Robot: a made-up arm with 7 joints. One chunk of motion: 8 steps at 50 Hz.
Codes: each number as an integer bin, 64 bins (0 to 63) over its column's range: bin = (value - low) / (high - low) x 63, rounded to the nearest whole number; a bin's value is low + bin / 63 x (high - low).
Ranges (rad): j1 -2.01..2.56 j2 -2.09..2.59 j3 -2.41..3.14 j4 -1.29..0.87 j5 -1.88..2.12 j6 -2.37..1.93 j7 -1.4..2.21
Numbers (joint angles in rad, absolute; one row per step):
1: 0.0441 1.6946 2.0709 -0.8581 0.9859 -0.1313 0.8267
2: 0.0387 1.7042 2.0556 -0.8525 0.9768 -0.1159 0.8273
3: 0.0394 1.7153 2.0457 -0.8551 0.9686 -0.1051 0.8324
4: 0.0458 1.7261 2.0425 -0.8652 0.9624 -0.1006 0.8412
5: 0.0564 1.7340 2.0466 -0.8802 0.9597 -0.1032 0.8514
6: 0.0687 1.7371 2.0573 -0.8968 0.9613 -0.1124 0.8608
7: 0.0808 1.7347 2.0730 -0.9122 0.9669 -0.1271 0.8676
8: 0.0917 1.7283 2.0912 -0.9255 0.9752 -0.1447 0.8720
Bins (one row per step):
1: 28 51 51 13 45 33 39
2: 28 51 51 13 45 33 39
3: 28 51 51 13 45 33 39
4: 28 51 51 12 45 33 39
5: 28 51 51 12 45 33 39
6: 29 52 51 11 45 33 39
7: 29 51 51 11 45 33 40
8: 29 51 51 11 45 33 40

